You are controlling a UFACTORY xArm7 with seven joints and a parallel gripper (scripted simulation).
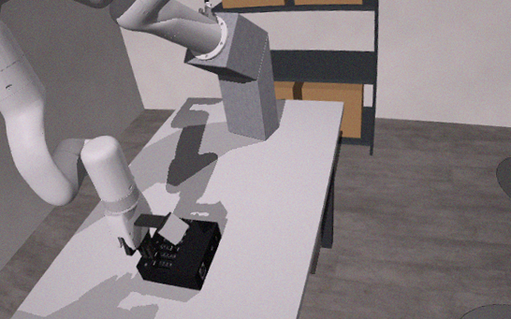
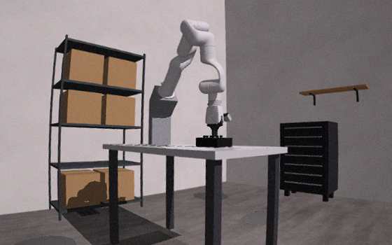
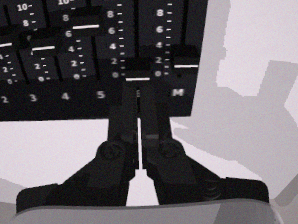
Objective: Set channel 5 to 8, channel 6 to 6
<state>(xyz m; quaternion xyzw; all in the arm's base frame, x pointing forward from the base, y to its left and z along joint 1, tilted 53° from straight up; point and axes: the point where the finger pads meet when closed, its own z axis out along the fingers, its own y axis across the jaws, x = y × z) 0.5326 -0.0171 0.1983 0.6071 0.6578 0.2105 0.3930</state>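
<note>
My hand is 3 cm to the right of the master fader cap, 3 cm short of it and 1 cm above it. Also, from my hand: channel 5 fader cap 5 cm to the left, 2 cm behind, 1 cm below; channel 6 fader cap 2 cm to the left, 1 cm below.
</note>
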